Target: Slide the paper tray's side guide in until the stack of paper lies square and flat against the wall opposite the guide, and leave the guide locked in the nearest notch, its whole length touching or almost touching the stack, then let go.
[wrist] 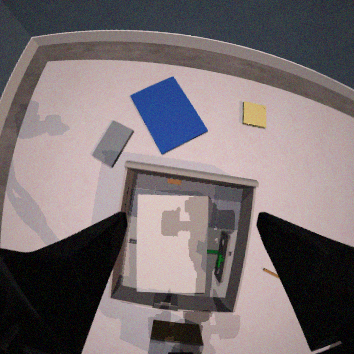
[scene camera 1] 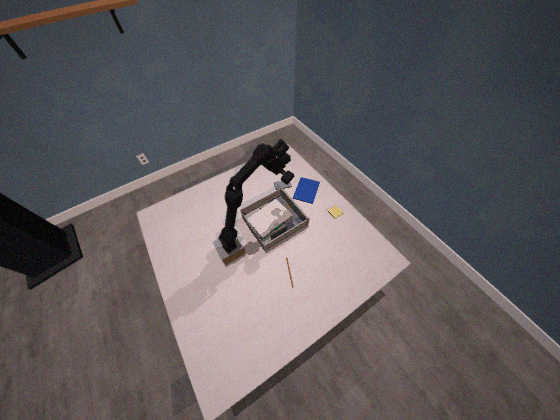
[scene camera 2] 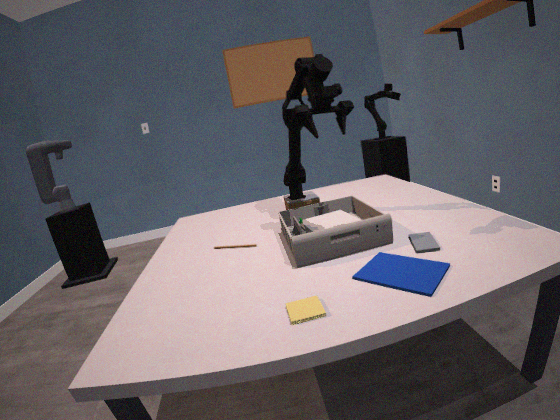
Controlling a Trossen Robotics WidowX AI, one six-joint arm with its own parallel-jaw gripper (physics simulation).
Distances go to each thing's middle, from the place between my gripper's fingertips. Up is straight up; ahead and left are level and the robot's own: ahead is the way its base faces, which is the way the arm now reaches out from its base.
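Scene:
The white paper stack [scene camera 1: 264, 221] is 32 cm below my hand, 11 cm behind it and 1 cm to the left of it. Counting from my hand again, the yellow sticky pad [scene camera 2: 307, 309] is far below, far ahead and a fair way to the right, while the blue book [scene camera 2: 420, 276] is 34 cm below, 25 cm ahead and 3 cm to the left. And the grey block [wrist: 115, 137] is well below my hand, some way ahead of it and a good way to the left of it.

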